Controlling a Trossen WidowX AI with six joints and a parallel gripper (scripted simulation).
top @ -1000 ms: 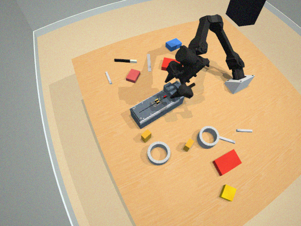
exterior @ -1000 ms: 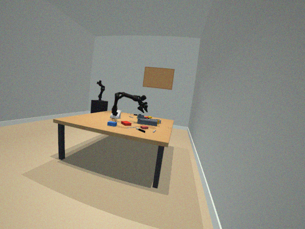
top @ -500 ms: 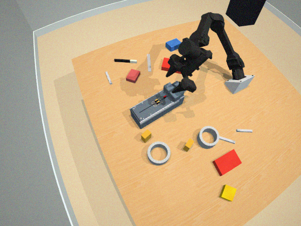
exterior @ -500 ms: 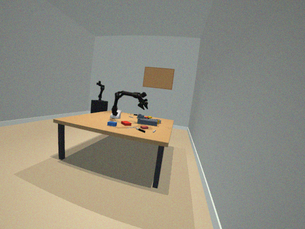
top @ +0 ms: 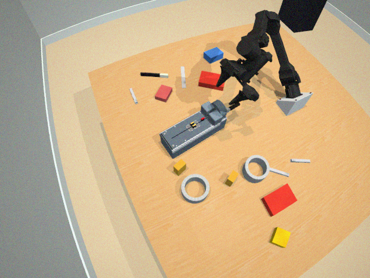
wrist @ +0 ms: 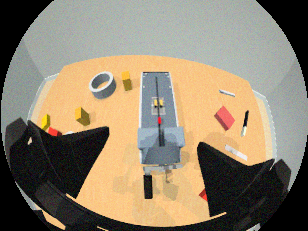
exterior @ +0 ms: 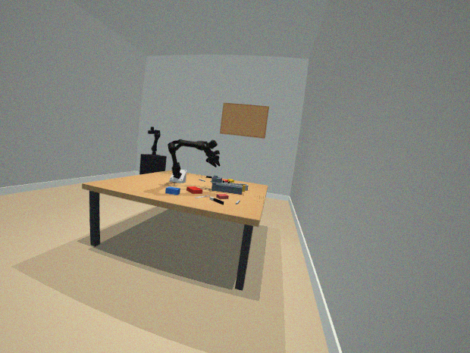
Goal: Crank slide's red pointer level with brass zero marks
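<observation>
Now: gripper tip 70 mm past the dark crank handle and 100 mm above it. From my gripper tip the other things lie so: red block: 150 mm ahead, 240 mm to the right, 190 mm below; red pointer: 70 mm ahead, 120 mm below; black marker: 150 mm ahead, 370 mm to the right, 200 mm below.
</observation>
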